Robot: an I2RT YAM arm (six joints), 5 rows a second.
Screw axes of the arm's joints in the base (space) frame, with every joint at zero. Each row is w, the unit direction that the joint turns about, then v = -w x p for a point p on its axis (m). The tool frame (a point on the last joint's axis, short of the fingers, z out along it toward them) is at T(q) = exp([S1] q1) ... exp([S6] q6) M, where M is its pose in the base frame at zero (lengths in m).
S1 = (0, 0, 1, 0, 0, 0)
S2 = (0, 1, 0, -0.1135, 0, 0.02)
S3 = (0, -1, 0, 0.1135, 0, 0.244)
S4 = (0, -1, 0, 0.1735, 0, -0.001)
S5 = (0, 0, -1, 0, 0.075, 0)
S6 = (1, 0, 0, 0, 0.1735, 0)
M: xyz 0.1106 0 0.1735 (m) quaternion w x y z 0.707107 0 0.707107 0
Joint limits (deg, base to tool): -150..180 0..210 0..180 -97..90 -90..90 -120..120
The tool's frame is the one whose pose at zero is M.
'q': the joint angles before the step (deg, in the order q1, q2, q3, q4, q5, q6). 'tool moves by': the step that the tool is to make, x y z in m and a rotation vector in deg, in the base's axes. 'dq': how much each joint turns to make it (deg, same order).
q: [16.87, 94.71, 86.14, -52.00, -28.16, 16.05]
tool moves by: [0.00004, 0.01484, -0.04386, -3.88, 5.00, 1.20]
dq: [2.55, 3.07, -5.32, 2.56, 2.51, 0.29]
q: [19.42, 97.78, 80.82, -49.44, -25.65, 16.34]
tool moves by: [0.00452, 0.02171, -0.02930, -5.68, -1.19, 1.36]
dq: [3.56, 3.67, -1.89, 4.53, 6.13, -0.25]
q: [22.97, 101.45, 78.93, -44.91, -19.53, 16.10]
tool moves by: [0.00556, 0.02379, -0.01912, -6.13, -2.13, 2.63]
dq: [3.56, 4.33, 1.42, 1.82, 6.34, -1.63]
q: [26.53, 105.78, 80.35, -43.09, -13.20, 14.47]
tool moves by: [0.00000, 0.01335, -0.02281, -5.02, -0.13, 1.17]
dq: [2.19, 3.26, -0.54, 1.47, 4.58, -0.62]
